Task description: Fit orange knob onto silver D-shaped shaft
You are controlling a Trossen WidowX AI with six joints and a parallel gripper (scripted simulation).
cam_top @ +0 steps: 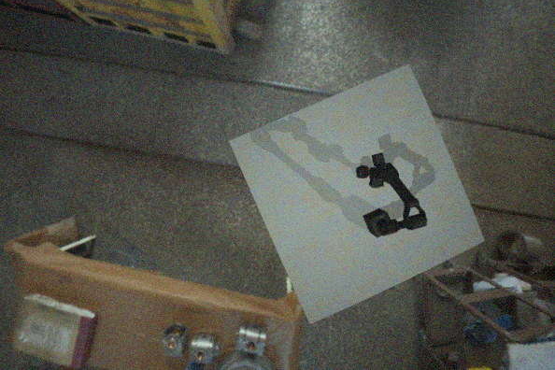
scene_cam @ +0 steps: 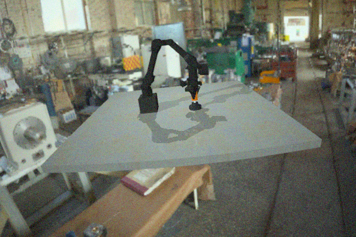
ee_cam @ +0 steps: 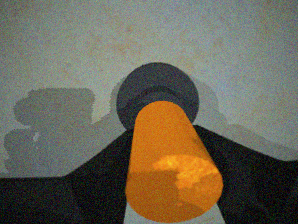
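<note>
My gripper tip is now 4 cm above the round pedestal. Round my gripper tip: orange knob 3 cm above.
</note>
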